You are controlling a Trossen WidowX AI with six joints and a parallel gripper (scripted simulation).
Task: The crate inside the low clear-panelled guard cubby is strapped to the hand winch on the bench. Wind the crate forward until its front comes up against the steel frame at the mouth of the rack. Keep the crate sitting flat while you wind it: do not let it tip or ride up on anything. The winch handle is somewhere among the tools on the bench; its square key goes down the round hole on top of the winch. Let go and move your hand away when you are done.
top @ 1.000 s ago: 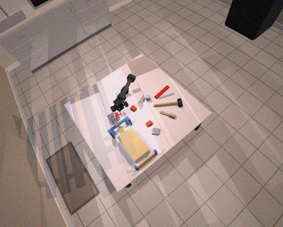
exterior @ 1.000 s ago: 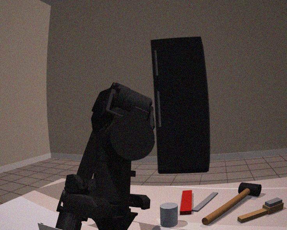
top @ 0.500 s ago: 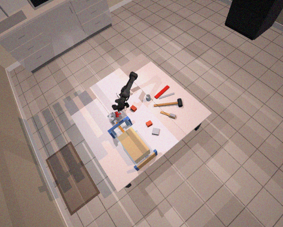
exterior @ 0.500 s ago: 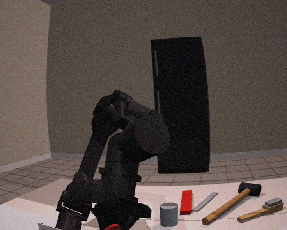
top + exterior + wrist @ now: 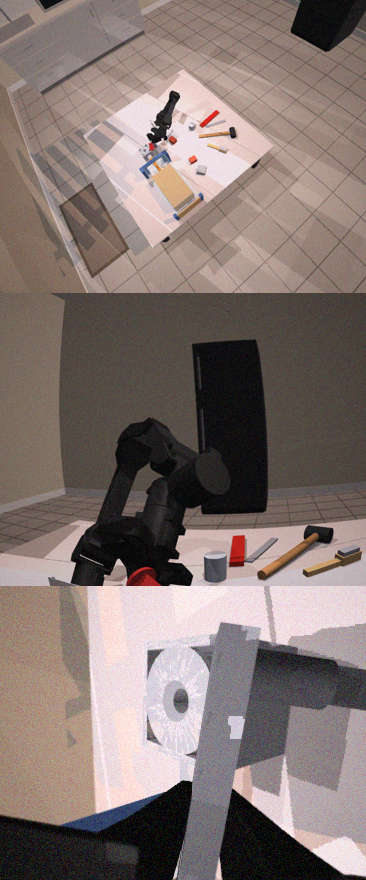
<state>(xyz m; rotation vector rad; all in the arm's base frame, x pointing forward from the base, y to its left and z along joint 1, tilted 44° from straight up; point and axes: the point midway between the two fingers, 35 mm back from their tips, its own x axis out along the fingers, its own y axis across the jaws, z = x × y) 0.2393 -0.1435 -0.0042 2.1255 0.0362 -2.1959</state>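
Now: the red knob 50 mm ahead of my gripper tip, 40 mm above it and 10 mm to the right of it. Also, from my gripper tip: clear-panelled cubby 390 mm ahead, 30 mm to the right, 20 mm below; winch handle 10 mm ahead, 10 mm above; grey hand winch 110 mm below, 100 mm to the right, 30 mm behind.
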